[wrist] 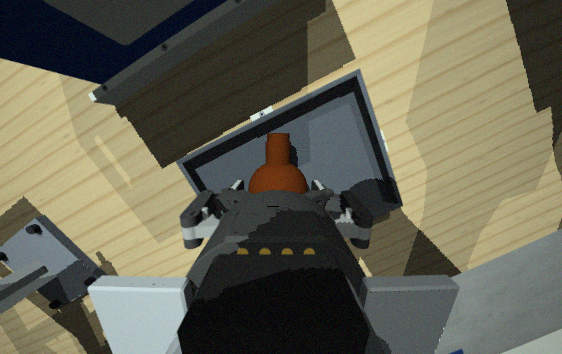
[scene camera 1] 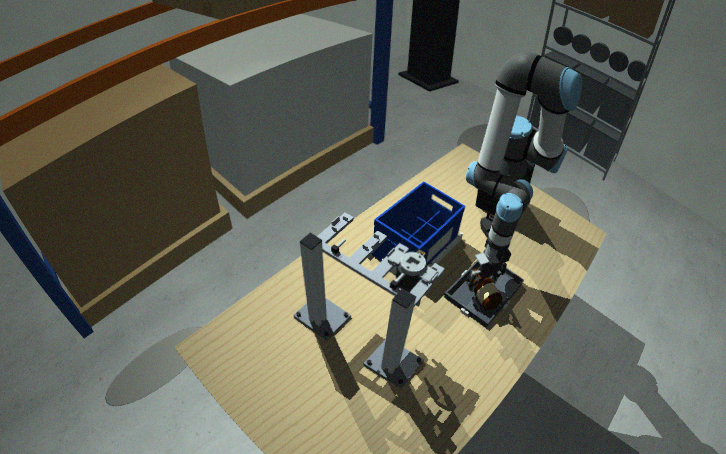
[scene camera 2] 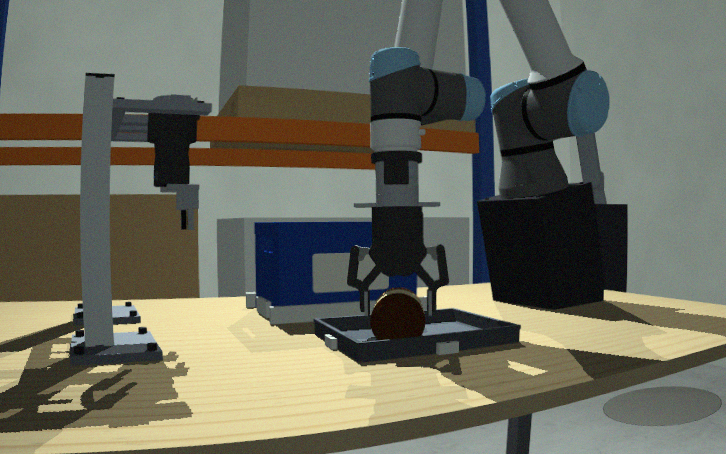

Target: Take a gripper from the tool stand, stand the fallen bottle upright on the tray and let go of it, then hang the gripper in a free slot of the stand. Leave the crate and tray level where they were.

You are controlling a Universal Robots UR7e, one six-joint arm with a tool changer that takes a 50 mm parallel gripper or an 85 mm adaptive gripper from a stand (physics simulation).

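Places are measured from the arm's base along level axes (x back, y right, z up), in millimetres.
Pixels of known places: hand, its tool point: [scene camera 2: 397, 194]; arm's base, origin of its link: [scene camera 1: 509, 165] [scene camera 2: 534, 191].
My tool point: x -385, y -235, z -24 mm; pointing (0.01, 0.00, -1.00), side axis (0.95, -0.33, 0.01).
Ahead of a thing's pixels: the offset from my tool point to its top centre. "pt": to the spot under its first point.
The amber bottle @(dx -1, dy -9, dz -136 mm) [scene camera 1: 489, 297] [scene camera 2: 397, 318] [wrist: 278, 175] lies on its side in the dark tray [scene camera 1: 505, 304] [scene camera 2: 481, 340] [wrist: 371, 107]. Its base faces scene camera 2 and its neck points toward the crate side. My gripper [scene camera 1: 484, 275] [scene camera 2: 397, 310] [wrist: 278, 186], the linkage-fingered one, is open and points down. In scene camera 2 its fingers stand either side of the bottle, with small gaps showing. Its body hides the bottle's lower part in the wrist view. The tool stand [scene camera 1: 313, 278] [scene camera 2: 97, 214] holds the other gripper [scene camera 1: 413, 263] [scene camera 2: 172, 149]; two other slots look free.
The blue crate @(dx -35, dy +296, dz -40 mm) [scene camera 1: 449, 235] [scene camera 2: 286, 267] [wrist: 45, 57] stands close behind the tray. The stand's foot plate @(pt dx -389, dy +27, dz -203 mm) [wrist: 40, 242] shows at the left of the wrist view. The stand's raised crossbeam and slots reach toward the crate and tray. Large boxes and racking stand beyond the table.
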